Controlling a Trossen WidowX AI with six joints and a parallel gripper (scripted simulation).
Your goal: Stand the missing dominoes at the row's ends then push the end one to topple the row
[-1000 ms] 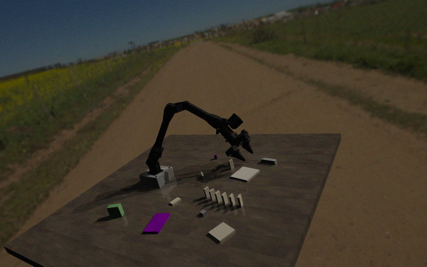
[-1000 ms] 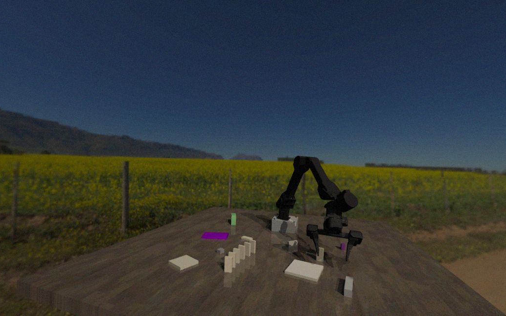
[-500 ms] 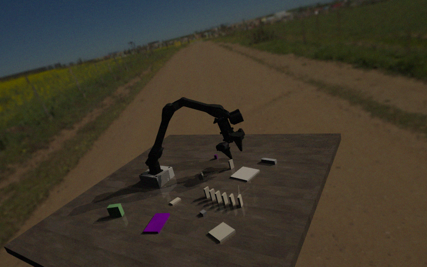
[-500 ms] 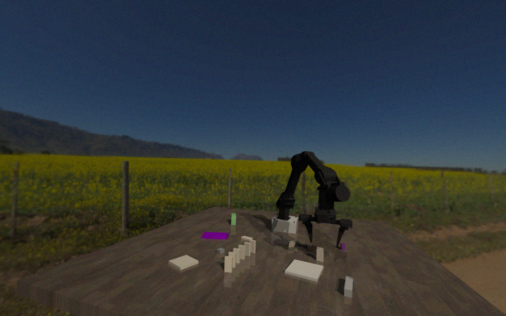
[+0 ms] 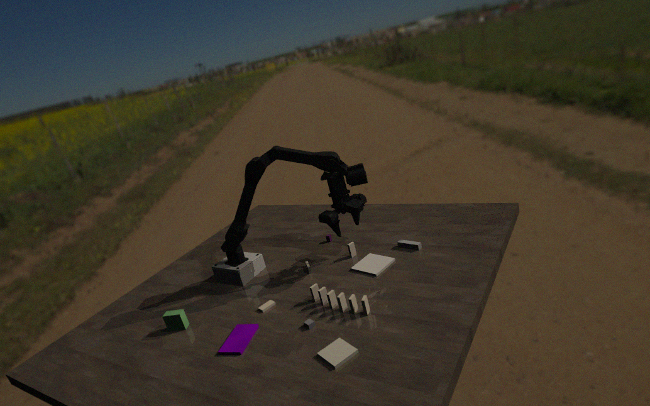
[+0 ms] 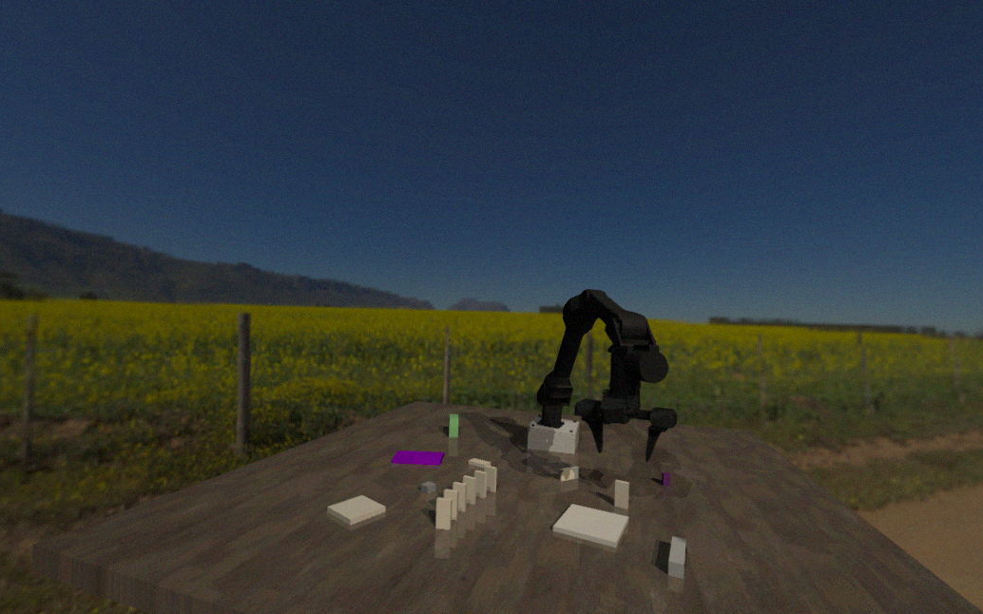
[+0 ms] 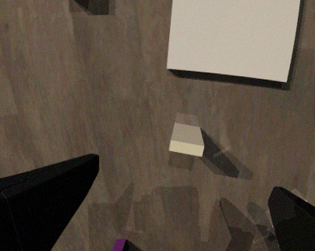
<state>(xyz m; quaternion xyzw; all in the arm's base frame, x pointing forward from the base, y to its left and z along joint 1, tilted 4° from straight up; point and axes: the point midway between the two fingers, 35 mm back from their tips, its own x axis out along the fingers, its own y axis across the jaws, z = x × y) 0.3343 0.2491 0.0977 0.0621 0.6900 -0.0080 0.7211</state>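
My gripper tip is now 10 cm short of the white flat plate, 10 cm above it and 4 cm to the left of it. From my gripper tip the other things lie so: small purple cube (18 cm behind, 9 cm below, 7 cm to the left); then small grey cube (37 cm to the right, 12 cm ahead, 9 cm below); then purple flat tile (51 cm to the right, 10 cm below, 4 cm behind).
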